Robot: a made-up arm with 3 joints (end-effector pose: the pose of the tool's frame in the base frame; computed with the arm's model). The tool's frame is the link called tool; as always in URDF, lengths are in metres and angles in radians. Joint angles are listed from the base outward.
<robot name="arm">
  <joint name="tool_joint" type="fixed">
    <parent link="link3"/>
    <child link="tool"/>
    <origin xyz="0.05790 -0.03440 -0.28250"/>
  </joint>
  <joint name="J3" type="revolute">
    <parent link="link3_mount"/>
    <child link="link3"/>
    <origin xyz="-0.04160 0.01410 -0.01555"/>
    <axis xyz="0 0 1"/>
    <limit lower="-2.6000" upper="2.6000" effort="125" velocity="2.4"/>
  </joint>
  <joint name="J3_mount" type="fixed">
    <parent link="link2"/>
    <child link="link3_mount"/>
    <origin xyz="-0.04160 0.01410 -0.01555"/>
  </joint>
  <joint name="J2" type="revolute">
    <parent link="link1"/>
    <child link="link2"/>
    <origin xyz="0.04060 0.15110 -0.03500"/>
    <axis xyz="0 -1 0"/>
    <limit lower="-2.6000" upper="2.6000" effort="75" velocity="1.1"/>
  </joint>
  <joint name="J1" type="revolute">
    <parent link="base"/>
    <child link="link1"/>
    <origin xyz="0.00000 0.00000 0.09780"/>
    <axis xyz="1 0 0"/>
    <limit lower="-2.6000" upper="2.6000" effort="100" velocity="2.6"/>
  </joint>
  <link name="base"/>
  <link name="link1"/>
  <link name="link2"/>
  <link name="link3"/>
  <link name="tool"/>
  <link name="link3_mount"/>
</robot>
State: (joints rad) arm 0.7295 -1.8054 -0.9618
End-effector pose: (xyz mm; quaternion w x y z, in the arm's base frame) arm -246.2 7.6 257.6 0.6426 -0.1433 0.7524 -0.0194
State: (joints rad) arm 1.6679 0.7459 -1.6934
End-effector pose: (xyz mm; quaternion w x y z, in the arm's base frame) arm 162.0 335.9 257.2 0.2124 0.6403 0.3544 -0.6475
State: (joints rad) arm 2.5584 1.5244 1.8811
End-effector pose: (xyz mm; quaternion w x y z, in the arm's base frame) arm 350.7 -139.7 330.8 0.6569 0.2479 -0.6767 -0.2218
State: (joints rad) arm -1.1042 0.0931 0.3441
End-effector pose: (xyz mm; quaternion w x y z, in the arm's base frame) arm 52.7 -236.7 -207.8 0.8338 -0.5230 0.0507 0.1697
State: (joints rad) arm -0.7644 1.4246 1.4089
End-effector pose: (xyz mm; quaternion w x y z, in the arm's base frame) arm 345.0 83.5 -148.7 0.3772 -0.6078 -0.2793 0.6405
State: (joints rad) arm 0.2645 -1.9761 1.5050
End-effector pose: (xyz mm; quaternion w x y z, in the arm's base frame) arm -229.8 192.6 284.7 0.3230 0.6187 0.5546 0.4532
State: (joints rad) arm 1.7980 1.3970 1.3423
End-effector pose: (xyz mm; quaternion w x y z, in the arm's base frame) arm 343.2 70.7 348.1 0.6863 0.2205 -0.6862 -0.0978
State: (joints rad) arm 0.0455 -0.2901 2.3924
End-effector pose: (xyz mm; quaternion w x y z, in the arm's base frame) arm -147.0 257.6 -197.1 0.3589 0.1427 0.0319 0.9218
